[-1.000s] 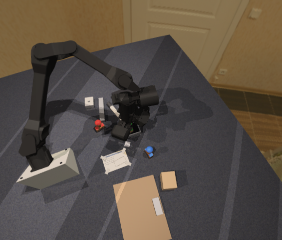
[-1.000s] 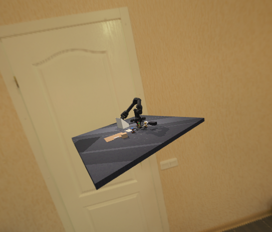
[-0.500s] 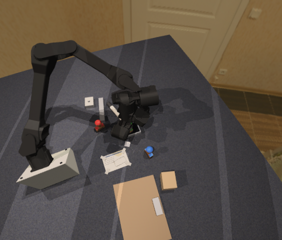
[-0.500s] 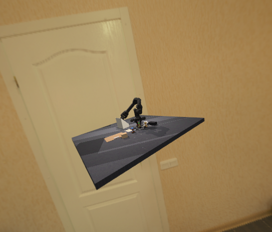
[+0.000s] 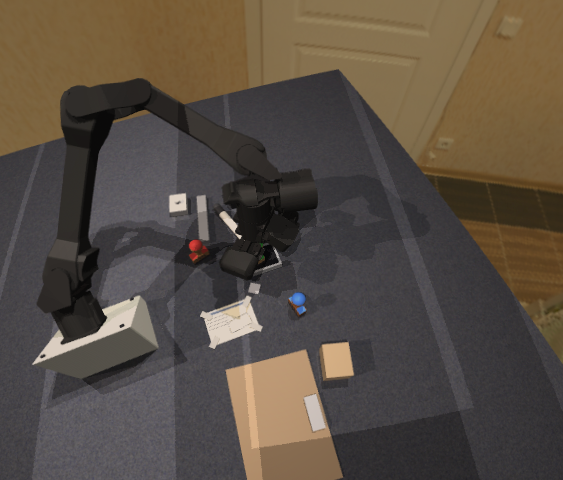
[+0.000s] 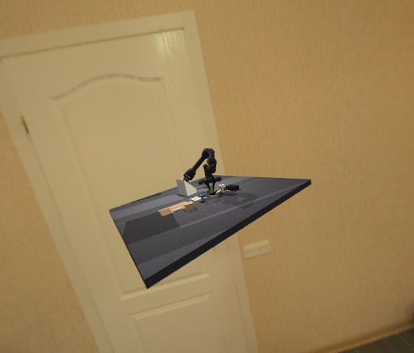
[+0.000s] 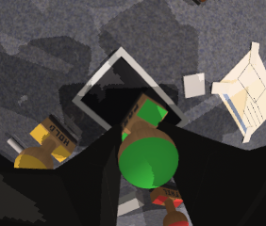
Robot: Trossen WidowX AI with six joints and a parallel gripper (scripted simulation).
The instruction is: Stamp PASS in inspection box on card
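My gripper tip is 4 cm above the ink pad. From my gripper tip the other things lie so: green-knobbed stamp right at my gripper tip; yellow stamp 4 cm ahead, 8 cm to the left, 3 cm below; red stamp 12 cm behind, 5 cm to the left, 3 cm below.
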